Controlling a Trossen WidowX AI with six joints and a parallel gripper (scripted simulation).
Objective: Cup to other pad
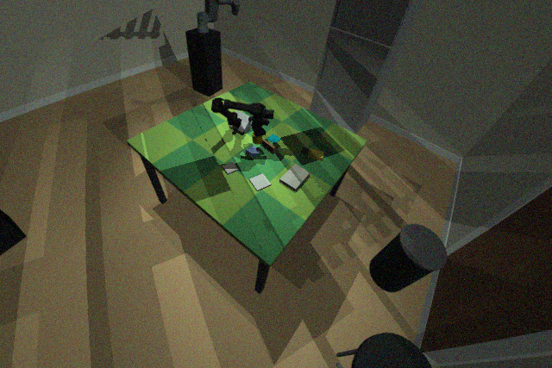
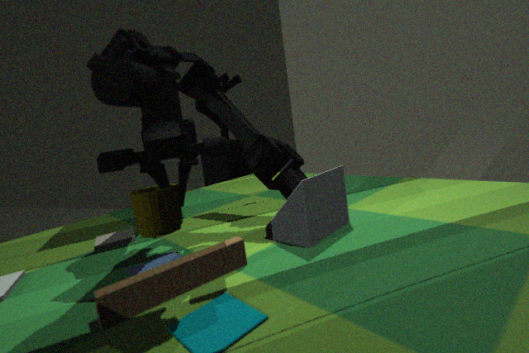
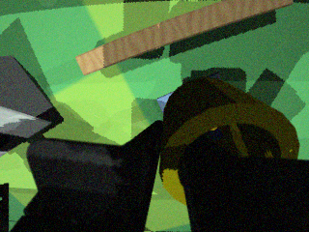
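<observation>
My gripper tip is 70 mm short of the cyan pad, 150 mm to the right of it and 110 mm above it. The rest, counted from my gripper tip: wooden bar: 40 mm ahead, 50 mm to the left, 90 mm below; then blue-grey pad: 20 mm ahead, 50 mm to the right, 110 mm below; then yellow cup: 20 mm ahead, 20 mm to the right.
</observation>
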